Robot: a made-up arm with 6 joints.
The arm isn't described. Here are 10 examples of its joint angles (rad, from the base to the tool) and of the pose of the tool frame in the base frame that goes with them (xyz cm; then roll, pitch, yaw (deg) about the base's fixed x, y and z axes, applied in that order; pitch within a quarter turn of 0, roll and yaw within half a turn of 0).
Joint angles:
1: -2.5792 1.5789 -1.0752 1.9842 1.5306 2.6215
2: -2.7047 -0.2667 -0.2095 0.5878 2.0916 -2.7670
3: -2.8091 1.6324 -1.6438 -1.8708 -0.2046 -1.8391
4: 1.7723 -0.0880 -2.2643 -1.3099 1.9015 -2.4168
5: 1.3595 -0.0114 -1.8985 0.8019 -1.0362 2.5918
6: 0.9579 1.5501 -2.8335 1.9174 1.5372 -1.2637
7: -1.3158 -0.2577 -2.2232 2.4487 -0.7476 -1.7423
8: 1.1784 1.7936 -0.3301 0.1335 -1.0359 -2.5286
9: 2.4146 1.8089 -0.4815 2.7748 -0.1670 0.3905
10: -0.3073 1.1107 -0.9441 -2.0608 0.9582 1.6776
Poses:
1: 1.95 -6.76 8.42 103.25 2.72 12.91
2: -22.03 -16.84 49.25 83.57 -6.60 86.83
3: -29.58 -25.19 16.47 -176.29 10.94 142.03
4: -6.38 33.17 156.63 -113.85 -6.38 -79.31
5: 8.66 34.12 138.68 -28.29 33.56 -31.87
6: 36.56 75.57 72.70 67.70 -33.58 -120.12
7: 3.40 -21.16 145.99 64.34 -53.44 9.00
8: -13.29 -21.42 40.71 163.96 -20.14 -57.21
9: 25.98 -20.64 51.76 95.00 -1.92 51.61
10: 15.48 4.08 17.34 -174.18 50.64 101.40
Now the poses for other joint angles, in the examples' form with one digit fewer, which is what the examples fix.
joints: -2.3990 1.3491 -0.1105 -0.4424 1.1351 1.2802
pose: 32.8 21.1 46.8 -42.1 30.8 12.3
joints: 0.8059 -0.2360 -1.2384 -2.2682 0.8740 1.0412
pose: 35.6 50.2 103.3 44.0 53.4 55.8
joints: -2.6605 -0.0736 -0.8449 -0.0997 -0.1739 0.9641
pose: -51.1 -36.6 88.4 129.0 -42.9 -90.2
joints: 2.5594 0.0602 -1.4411 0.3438 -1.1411 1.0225
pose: -49.1 24.8 118.9 0.6 -40.4 -62.5
